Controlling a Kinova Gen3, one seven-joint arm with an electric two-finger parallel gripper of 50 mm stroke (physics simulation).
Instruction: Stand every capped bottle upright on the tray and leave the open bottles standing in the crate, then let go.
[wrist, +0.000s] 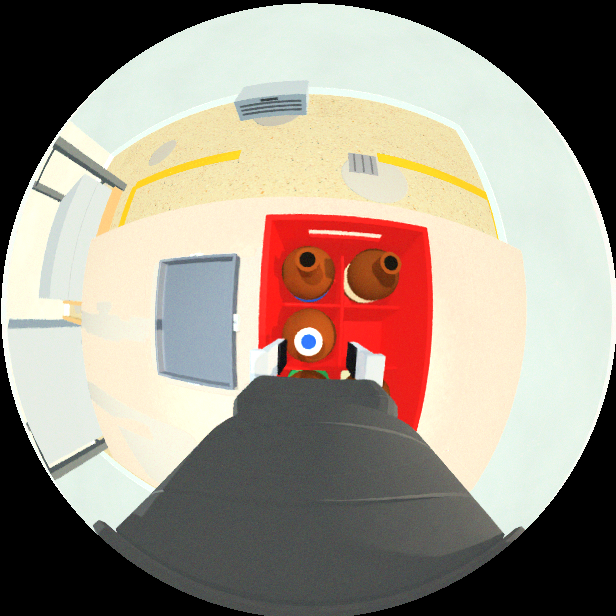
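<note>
I look straight down into a red crate (343, 310) with divided cells. Two brown open bottles stand in its far cells, one at the left (308, 271) and one at the right (372, 274), both with dark open mouths. A brown capped bottle (308, 340) with a white and blue cap stands in the middle left cell. My gripper (317, 359) is open, its white fingers on either side of this bottle and above it, touching nothing. Another bottle with a green band (308, 374) peeks out under my wrist, mostly hidden. The grey tray (198, 318) lies left of the crate and holds nothing.
The crate and tray sit on a pale table. Beyond its far edge is a speckled floor with yellow lines, a round drain (373, 175) and a grey vent (272, 102). Grey shelving (68, 229) stands at the far left.
</note>
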